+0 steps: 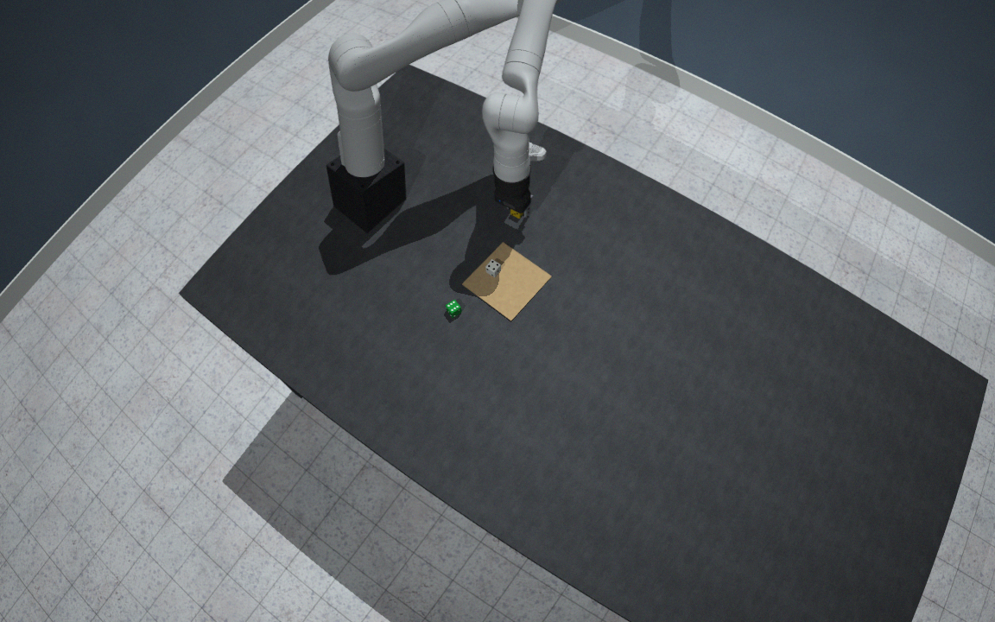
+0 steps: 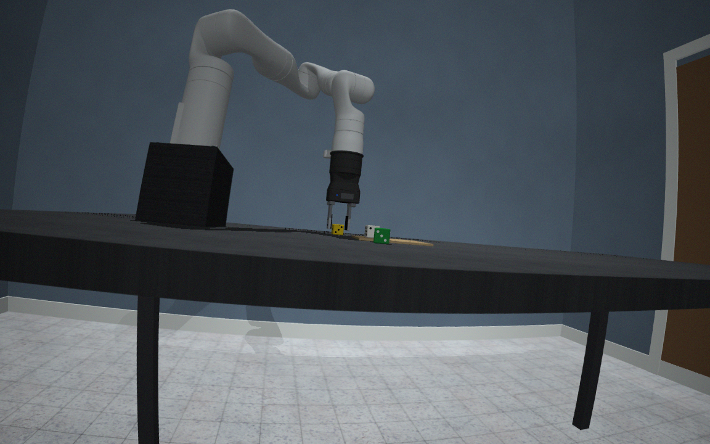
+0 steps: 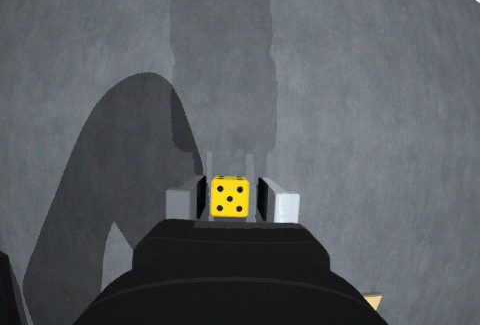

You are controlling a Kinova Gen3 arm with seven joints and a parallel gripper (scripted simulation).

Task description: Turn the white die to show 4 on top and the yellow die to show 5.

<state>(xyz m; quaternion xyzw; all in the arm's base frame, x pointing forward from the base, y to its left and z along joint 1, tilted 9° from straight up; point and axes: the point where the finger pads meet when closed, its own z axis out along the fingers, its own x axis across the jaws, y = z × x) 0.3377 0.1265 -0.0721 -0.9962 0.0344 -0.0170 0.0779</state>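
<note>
Now: hand 2 cm above the yellow die. The rest, counted from my hand: green die: 29 cm to the right, 2 cm below; then white die: 2 cm ahead, 17 cm to the right, 1 cm below; then tan mat: 6 cm ahead, 17 cm to the right, 3 cm below.
</note>
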